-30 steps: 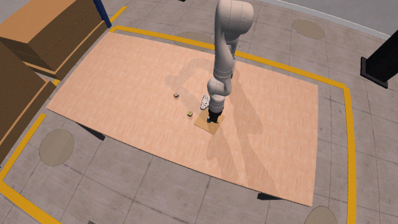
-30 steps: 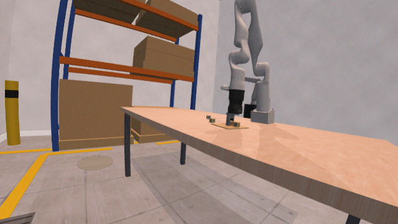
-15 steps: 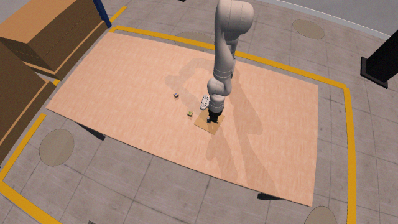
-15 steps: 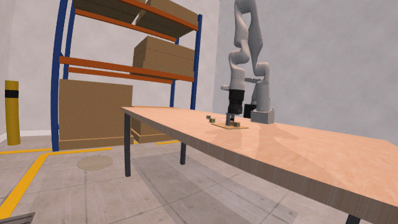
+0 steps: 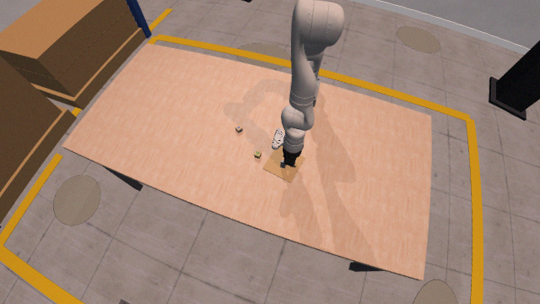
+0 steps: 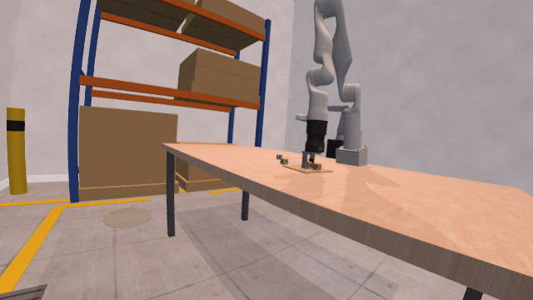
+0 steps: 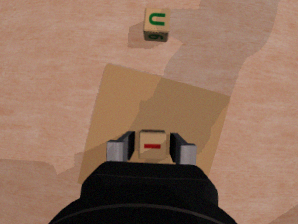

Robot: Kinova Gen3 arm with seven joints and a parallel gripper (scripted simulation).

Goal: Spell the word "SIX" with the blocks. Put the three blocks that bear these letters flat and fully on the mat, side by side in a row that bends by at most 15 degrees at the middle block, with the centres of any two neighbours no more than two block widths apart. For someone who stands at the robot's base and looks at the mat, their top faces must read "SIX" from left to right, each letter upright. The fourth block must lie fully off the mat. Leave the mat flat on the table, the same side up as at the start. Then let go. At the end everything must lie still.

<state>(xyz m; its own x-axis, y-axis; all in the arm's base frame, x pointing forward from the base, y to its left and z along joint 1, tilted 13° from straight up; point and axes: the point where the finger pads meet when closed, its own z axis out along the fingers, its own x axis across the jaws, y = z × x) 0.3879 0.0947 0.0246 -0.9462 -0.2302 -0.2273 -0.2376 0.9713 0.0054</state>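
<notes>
Now: the block 10 mm below my hand. Round my hand: tan mat 20 mm below.
</notes>
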